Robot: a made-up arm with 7 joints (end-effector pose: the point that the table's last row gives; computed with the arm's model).
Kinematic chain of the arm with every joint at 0, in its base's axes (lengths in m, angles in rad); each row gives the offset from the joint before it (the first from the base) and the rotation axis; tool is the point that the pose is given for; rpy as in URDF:
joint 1: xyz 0 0 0.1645 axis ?
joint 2: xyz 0 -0.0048 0.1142 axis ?
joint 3: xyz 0 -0.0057 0.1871 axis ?
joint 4: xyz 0 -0.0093 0.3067 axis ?
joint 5: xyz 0 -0.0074 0.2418 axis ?
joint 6: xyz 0 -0.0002 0.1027 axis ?
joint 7: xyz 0 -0.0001 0.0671 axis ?
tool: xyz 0 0 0 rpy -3.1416 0 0
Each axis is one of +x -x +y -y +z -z.
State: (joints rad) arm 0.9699 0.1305 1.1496 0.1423 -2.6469 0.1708 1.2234
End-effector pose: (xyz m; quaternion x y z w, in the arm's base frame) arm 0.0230 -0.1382 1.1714 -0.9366 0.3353 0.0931 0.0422
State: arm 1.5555 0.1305 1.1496 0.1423 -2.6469 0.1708 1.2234
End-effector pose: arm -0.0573 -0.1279 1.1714 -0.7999 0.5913 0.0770 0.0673
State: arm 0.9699 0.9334 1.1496 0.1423 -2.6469 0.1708 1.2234
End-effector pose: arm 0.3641 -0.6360 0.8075 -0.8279 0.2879 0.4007 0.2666
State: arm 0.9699 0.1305 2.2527 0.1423 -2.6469 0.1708 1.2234
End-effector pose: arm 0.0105 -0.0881 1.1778 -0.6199 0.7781 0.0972 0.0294
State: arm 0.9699 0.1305 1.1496 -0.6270 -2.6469 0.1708 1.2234
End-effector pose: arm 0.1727 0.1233 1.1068 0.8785 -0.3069 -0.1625 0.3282
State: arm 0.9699 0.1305 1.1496 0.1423 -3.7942 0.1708 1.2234
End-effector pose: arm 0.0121 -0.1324 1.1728 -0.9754 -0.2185 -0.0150 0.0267
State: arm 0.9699 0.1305 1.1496 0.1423 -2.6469 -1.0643 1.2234
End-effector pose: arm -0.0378 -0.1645 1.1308 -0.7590 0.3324 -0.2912 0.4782
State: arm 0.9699 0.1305 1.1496 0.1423 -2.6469 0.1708 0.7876
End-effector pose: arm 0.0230 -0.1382 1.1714 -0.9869 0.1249 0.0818 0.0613
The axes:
joint 1: -z
joint 2: +y
joint 3: -z
joint 4: +y
joint 5: -z
joint 6: +y
joint 7: -z

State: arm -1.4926 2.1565 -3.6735 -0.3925 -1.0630 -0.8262 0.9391
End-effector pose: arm -0.0776 0.6475 -0.2860 0.4644 0.2704 0.4899 0.6865
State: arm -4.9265 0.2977 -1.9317 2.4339 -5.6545 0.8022 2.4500
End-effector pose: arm 0.2140 0.0313 0.4533 -0.0505 -0.0825 0.1609 0.9822
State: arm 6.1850 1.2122 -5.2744 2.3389 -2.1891 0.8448 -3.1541
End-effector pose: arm 0.3152 -0.2214 0.1955 0.0561 -0.1869 -0.9322 0.3048
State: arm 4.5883 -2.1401 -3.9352 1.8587 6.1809 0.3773 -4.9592
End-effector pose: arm 0.2897 -0.1133 -0.1475 -0.2662 -0.6114 0.7417 0.0729
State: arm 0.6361 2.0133 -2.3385 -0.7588 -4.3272 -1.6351 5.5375
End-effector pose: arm 0.3931 -0.5358 -0.1518 -0.8753 0.2974 0.2256 0.3073
